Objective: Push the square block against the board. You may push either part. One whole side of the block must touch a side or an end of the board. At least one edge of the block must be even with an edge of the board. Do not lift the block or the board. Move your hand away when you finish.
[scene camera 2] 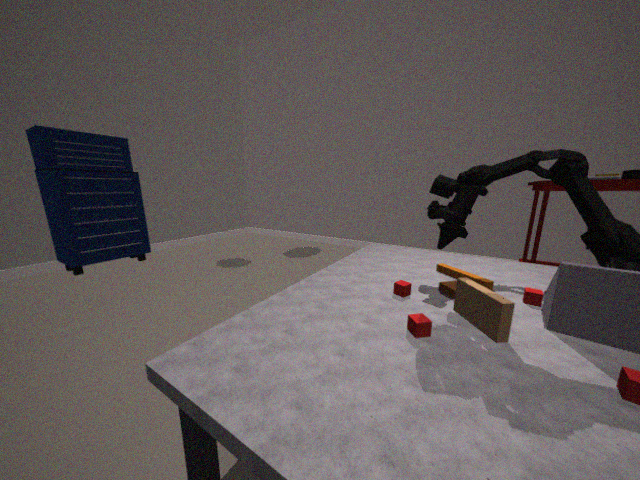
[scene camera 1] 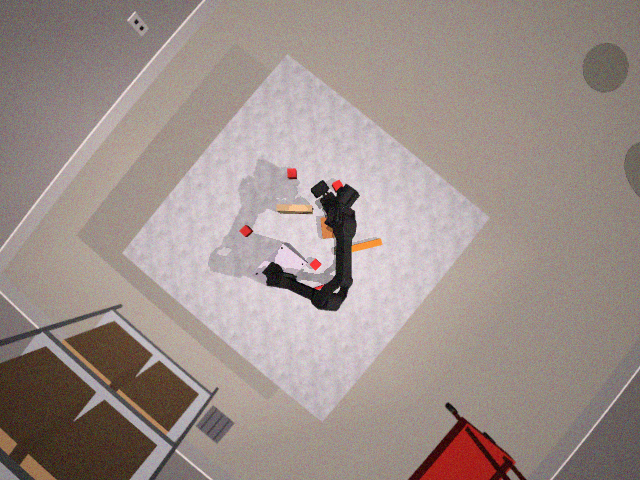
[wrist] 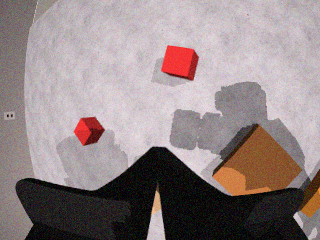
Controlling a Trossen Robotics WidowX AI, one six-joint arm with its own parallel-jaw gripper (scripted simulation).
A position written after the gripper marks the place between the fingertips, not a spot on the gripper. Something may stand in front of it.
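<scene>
Square block [wrist: 258, 164] visible. Tan board [scene camera 2: 489, 312] too. Gripper [scene camera 2: 439, 248], [wrist: 158, 153]: shut, holding nothing.
</scene>
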